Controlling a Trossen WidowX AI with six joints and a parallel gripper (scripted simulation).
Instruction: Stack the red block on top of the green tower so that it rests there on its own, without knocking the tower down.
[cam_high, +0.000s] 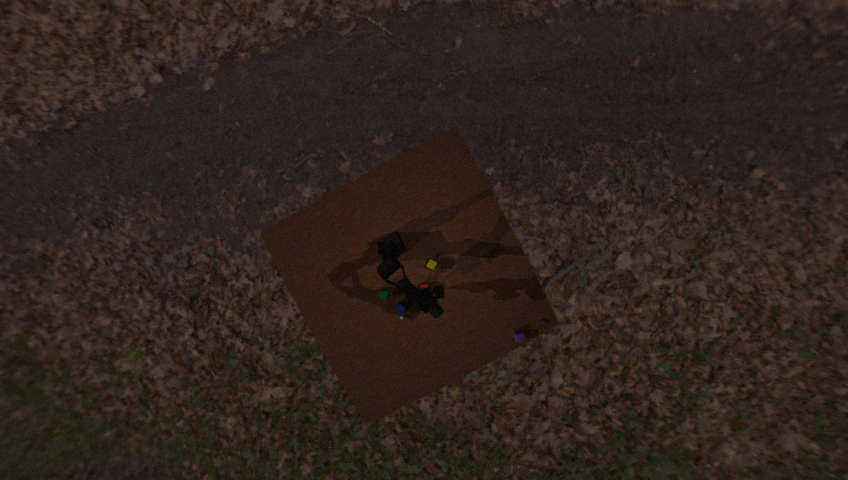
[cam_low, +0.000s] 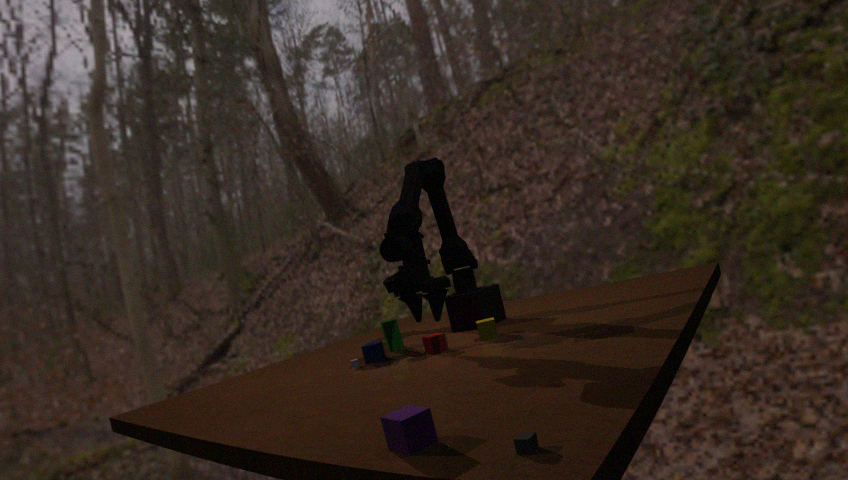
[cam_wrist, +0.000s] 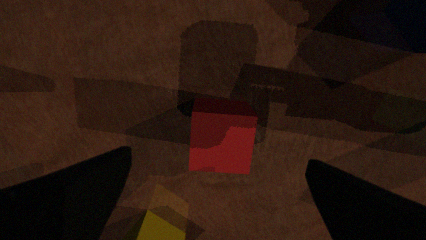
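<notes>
Right now my gripper tip is 60 mm above the red block and 10 mm past it. The rest, counted from my gripper tip: blue block: 170 mm to the right, 50 mm below, 50 mm ahead; yellow block: 110 mm behind, 90 mm to the left, 50 mm below; tiny pale cube: 190 mm to the right, 100 mm ahead, 70 mm below.
</notes>
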